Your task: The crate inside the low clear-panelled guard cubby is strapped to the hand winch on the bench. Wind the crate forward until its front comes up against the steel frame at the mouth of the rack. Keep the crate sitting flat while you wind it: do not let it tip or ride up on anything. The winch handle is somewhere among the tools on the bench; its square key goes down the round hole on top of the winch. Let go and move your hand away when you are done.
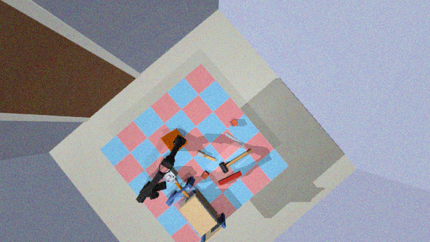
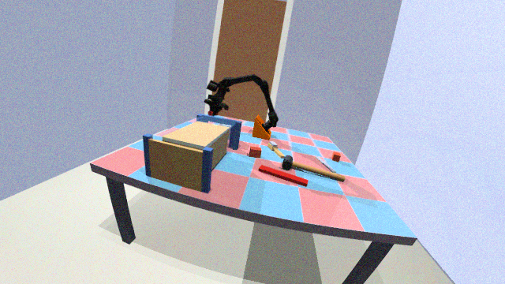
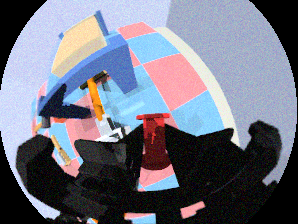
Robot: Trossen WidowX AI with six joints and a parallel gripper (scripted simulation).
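My gripper tip is 13 cm short of the blue steel frame, 11 cm to the right of it and 3 cm above it. Round my gripper tip: winch (10 cm to the left, 10 cm below, 4 cm behind); dark red knob (1 cm to the left, 1 cm behind); cubby (38 cm ahead, 12 cm to the left, 5 cm below).
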